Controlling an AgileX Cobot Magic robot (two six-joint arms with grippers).
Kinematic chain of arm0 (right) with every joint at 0, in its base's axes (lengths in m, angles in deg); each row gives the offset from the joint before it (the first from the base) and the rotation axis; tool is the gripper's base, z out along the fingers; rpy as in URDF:
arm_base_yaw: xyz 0 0 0.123 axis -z
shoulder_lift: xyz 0 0 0 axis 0.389 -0.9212 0
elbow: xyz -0.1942 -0.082 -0.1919 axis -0.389 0.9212 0
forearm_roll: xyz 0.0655 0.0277 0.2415 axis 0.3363 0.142 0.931
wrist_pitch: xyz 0 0 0 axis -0.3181 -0.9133 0.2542
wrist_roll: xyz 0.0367 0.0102 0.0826 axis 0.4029 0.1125 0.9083
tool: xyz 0 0 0 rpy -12.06 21.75 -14.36
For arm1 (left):
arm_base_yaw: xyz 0 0 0.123 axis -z
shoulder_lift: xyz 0 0 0 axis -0.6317 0.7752 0
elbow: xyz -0.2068 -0.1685 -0.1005 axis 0.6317 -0.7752 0
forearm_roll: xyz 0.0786 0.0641 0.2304 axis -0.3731 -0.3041 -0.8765
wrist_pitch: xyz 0 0 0 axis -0.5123 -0.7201 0.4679
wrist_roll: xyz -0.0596 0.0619 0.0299 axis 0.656 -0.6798 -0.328
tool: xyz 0 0 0 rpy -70.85 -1.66 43.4
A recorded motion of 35 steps. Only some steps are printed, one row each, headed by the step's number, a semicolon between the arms.
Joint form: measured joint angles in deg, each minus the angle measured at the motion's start. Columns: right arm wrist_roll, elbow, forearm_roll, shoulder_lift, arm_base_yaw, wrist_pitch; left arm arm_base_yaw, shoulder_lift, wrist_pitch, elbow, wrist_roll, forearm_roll.
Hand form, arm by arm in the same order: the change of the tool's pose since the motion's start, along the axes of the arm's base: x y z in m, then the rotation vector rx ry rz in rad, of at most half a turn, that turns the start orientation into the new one. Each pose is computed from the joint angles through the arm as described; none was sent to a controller.
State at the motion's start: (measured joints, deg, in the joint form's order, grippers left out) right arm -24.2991 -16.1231 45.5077 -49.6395 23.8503 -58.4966; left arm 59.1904 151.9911 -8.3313 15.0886 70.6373 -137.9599
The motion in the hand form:
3: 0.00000 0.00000 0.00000 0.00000 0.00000 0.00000; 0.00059 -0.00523 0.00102 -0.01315 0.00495 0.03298
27: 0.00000 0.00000 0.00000 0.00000 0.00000 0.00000; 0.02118 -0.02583 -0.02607 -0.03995 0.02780 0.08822
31: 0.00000 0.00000 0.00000 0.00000 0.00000 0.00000; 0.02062 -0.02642 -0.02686 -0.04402 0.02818 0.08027
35: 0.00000 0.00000 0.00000 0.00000 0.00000 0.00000; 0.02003 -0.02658 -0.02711 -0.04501 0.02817 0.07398
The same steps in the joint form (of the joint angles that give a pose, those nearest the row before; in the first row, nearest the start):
3: 0.00 0.00 0.00 0.00 0.00 0.00; 1.26 0.00 0.00 0.00 0.00 3.25
27: 0.00 0.00 0.00 0.00 0.00 0.00; 3.97 7.79 0.57 6.85 0.00 9.41
31: 0.00 0.00 0.00 0.00 0.00 0.00; 4.01 8.04 0.96 6.96 0.00 9.06
35: 0.00 0.00 0.00 0.00 0.00 0.00; 4.01 8.11 1.13 6.96 0.00 8.72

